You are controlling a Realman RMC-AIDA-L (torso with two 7-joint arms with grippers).
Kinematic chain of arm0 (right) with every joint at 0, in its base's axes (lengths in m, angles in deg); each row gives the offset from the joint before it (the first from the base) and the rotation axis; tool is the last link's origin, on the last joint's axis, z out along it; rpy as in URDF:
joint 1: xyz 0 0 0.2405 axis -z
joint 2: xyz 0 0 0 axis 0.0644 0.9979 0
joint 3: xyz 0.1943 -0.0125 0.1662 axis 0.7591 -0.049 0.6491
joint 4: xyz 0 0 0 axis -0.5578 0.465 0.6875
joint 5: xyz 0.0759 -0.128 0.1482 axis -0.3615 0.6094 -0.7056
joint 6: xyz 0 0 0 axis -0.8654 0.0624 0.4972
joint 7: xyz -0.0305 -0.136 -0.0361 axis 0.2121 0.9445 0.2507
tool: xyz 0 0 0 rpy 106.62 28.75 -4.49
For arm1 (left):
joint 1: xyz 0 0 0.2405 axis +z
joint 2: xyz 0 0 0 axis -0.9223 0.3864 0
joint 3: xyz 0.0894 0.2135 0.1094 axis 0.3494 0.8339 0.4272
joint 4: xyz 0 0 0 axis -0.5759 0.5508 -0.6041
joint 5: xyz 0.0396 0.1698 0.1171 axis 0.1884 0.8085 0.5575
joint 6: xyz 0 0 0 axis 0.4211 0.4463 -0.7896
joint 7: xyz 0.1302 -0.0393 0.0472 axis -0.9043 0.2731 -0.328
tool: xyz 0 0 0 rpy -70.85 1.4 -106.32
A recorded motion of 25 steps. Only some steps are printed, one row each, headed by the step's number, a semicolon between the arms.
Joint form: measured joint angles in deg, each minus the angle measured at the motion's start. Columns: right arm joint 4, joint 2, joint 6, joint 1, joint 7, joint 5, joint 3; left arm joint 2, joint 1, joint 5, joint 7, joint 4, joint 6, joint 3.
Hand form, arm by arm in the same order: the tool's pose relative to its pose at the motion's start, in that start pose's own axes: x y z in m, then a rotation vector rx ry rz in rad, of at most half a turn. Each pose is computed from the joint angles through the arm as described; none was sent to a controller.
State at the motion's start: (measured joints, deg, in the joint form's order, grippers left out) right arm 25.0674 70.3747 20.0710 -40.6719 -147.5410 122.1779 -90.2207; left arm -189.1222 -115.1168 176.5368 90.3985 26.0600 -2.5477 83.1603
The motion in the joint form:
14: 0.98 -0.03 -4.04 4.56 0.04 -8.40 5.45; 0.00 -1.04 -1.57 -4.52 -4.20 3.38 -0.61
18: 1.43 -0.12 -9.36 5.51 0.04 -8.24 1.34; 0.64 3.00 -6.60 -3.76 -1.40 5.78 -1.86
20: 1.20 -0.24 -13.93 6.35 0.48 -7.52 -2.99; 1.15 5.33 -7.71 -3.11 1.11 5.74 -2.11
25: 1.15 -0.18 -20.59 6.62 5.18 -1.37 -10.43; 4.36 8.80 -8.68 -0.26 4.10 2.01 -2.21
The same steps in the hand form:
14: 0.0065 -0.0261 -0.0323 0.1212 -0.1438 0.1856; -0.0115 0.0106 0.0086 -0.0935 -0.0285 0.0217
18: 0.0084 -0.0090 -0.0339 0.0103 -0.1464 0.1516; -0.0040 0.0075 -0.0151 -0.1374 0.1014 -0.0159
20: 0.0103 0.0066 -0.0364 -0.0973 -0.1363 0.0987; -0.0002 0.0008 -0.0311 -0.1158 0.1571 -0.0189
25: 0.0243 0.0441 -0.0384 -0.3305 -0.0564 -0.0859; 0.0128 -0.0218 -0.0728 0.0073 0.2635 -0.0512

